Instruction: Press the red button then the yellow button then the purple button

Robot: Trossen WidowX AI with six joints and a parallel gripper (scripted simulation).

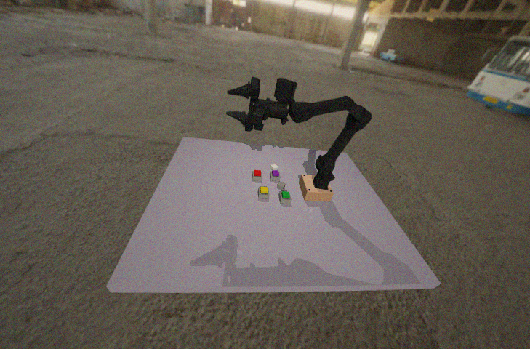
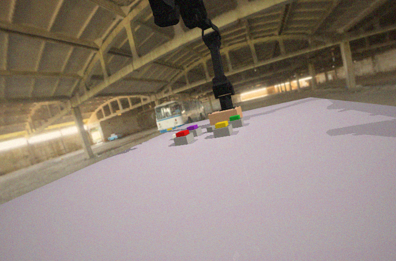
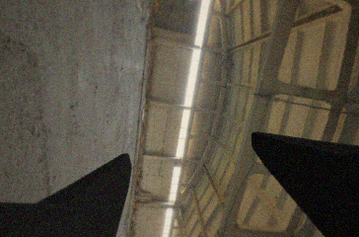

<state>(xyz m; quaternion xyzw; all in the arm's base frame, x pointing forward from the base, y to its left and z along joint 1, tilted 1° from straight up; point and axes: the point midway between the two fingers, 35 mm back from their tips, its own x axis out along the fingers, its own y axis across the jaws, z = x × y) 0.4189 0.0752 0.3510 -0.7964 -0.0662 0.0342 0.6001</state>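
My gripper tip is now 370 mm above the red button, 140 mm to the left of it and 140 mm past it. Round my gripper tip: green button (370 mm below, 290 mm behind); yellow button (370 mm below, 180 mm behind, 10 mm to the right); purple button (370 mm below, 240 mm behind, 160 mm to the right).
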